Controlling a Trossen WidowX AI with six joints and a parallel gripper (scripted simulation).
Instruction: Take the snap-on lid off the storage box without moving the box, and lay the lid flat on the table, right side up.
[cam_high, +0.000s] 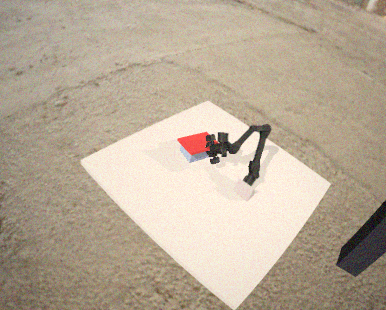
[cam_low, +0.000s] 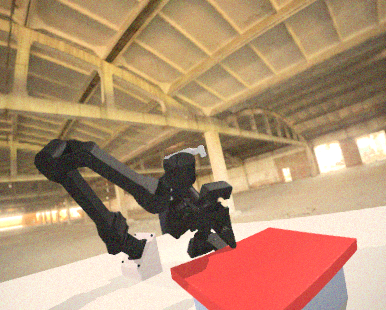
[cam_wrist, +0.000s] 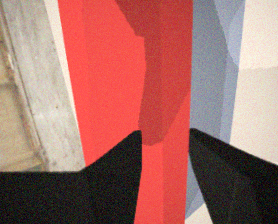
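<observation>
Now: the red lid 7 cm ahead of my gripper tip and 3 cm to the right of it. Also, from my gripper tip: storage box: 7 cm ahead, 5 cm below, 3 cm to the right.
</observation>
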